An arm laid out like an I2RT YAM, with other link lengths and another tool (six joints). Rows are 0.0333 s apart.
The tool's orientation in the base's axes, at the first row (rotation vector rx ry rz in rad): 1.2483, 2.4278, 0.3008
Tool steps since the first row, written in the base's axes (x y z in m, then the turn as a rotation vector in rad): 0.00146, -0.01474, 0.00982, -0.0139, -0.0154, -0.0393; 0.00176, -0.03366, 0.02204, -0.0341, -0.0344, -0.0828; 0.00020, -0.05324, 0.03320, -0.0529, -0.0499, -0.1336; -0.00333, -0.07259, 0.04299, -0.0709, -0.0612, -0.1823; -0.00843, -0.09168, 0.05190, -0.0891, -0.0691, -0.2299; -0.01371, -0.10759, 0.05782, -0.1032, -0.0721, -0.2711; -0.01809, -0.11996, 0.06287, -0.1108, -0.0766, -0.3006; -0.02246, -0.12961, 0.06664, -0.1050, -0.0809, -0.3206; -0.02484, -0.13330, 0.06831, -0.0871, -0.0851, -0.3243; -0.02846, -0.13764, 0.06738, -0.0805, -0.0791, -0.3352; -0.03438, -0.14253, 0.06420, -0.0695, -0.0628, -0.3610
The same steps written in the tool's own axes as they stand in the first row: -0.01518, -0.00393, -0.00837, 0.0044, -0.0333, 0.0291; -0.03374, -0.01027, -0.01944, 0.0101, -0.0748, 0.0593; -0.05160, -0.01873, -0.03039, 0.0198, -0.1158, 0.0966; -0.06791, -0.02899, -0.04095, 0.0320, -0.1531, 0.1324; -0.08296, -0.04056, -0.05141, 0.0468, -0.1882, 0.1673; -0.09459, -0.05150, -0.05921, 0.0618, -0.2151, 0.1982; -0.10360, -0.06005, -0.06581, 0.0694, -0.2339, 0.2213; -0.11009, -0.06747, -0.07121, 0.0677, -0.2394, 0.2418; -0.11226, -0.07075, -0.07379, 0.0558, -0.2301, 0.2529; -0.11366, -0.07624, -0.07458, 0.0598, -0.2257, 0.2657; -0.11376, -0.08455, -0.07436, 0.0737, -0.2175, 0.2938
